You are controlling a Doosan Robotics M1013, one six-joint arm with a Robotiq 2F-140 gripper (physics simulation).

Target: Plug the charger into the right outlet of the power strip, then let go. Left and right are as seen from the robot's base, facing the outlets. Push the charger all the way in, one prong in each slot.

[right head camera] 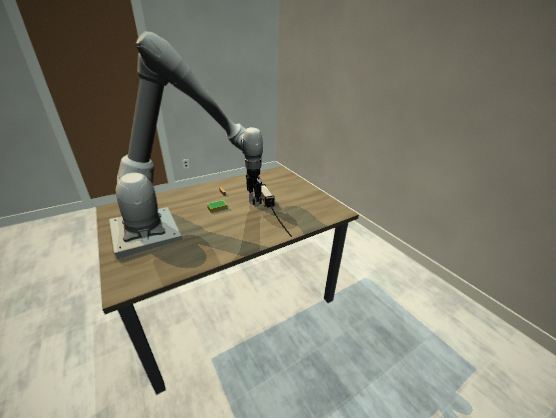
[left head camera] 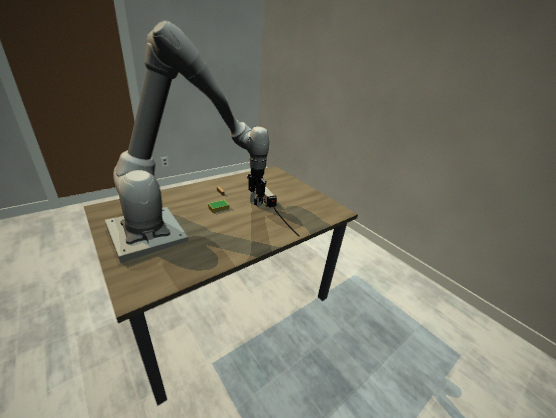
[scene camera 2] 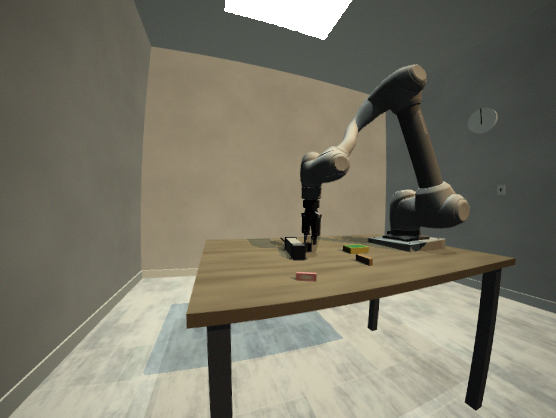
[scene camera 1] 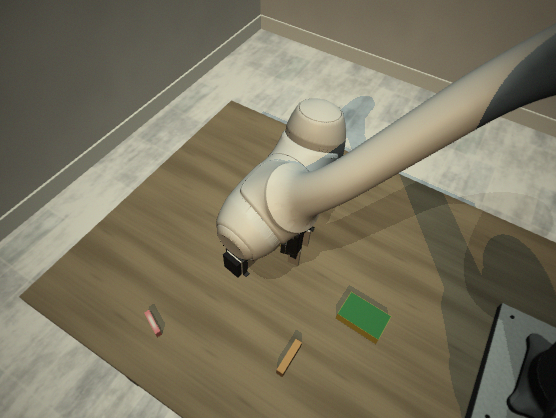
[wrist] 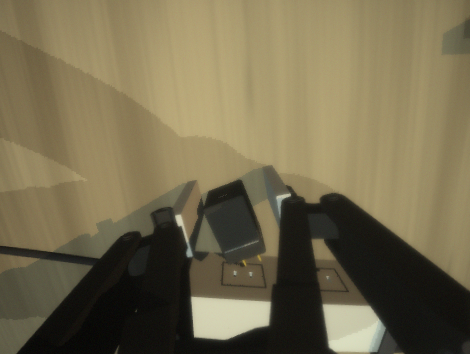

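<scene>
The black charger lies between my fingertips in the wrist view, turned askew to the power strip. Its two gold prongs point at the strip's face and show outside the slots, close to the right outlet. The power strip has a white top and black ends; its other outlet is partly covered by a finger. My gripper is partly open around the charger, low over the table, with a clear gap on one side and a narrow one on the other.
A green-topped yellow block and an orange block lie on the base side. A pink block lies farther off. A black cable runs from the strip.
</scene>
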